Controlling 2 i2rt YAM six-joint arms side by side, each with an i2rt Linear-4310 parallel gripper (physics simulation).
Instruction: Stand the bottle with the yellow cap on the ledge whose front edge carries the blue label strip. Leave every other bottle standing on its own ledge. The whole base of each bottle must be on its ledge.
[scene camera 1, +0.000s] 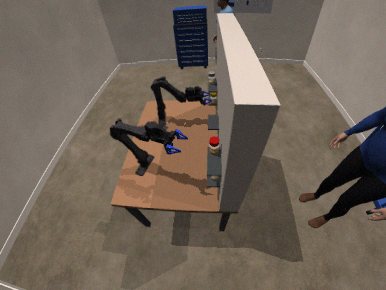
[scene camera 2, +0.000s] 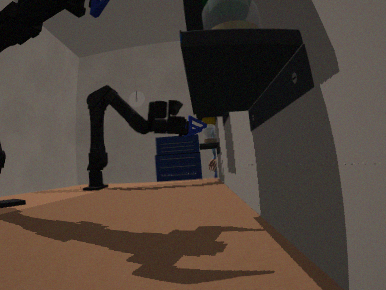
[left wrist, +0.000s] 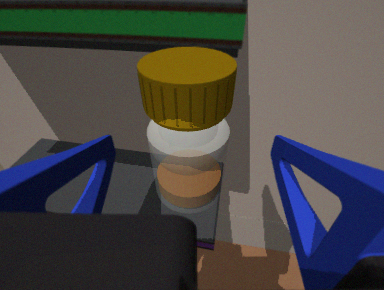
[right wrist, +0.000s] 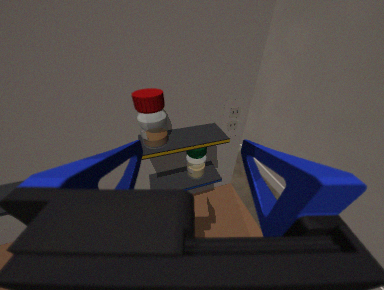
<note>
In view: the left gripper (left wrist: 193, 144), the right gripper (right wrist: 191, 145), a yellow-capped bottle (left wrist: 187, 92) and a red-capped bottle (right wrist: 152, 119).
The right wrist view does not show the yellow-capped bottle: it is out of frame. The left wrist view misses the red-capped bottle: it is out of frame.
</note>
